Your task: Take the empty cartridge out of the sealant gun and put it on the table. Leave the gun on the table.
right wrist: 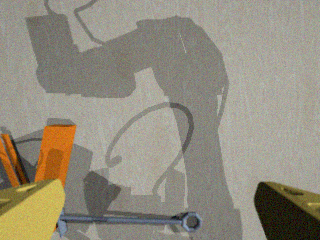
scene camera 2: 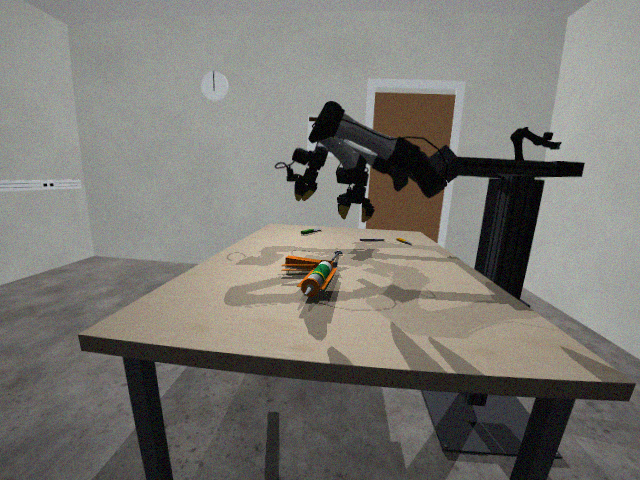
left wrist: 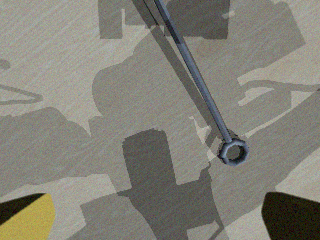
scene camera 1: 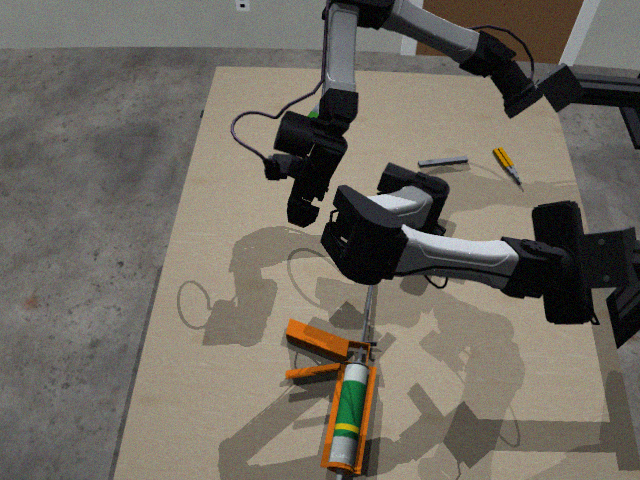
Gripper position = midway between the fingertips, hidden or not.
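Through scene camera 1 I see my right gripper [scene camera 1: 299,204] and an orange sealant gun [scene camera 1: 318,340]. Scene camera 2 shows me the gun [scene camera 2: 310,264] as well. In the left wrist view I find my left gripper [left wrist: 159,202], and the right wrist view gives me my right gripper [right wrist: 159,189] again.
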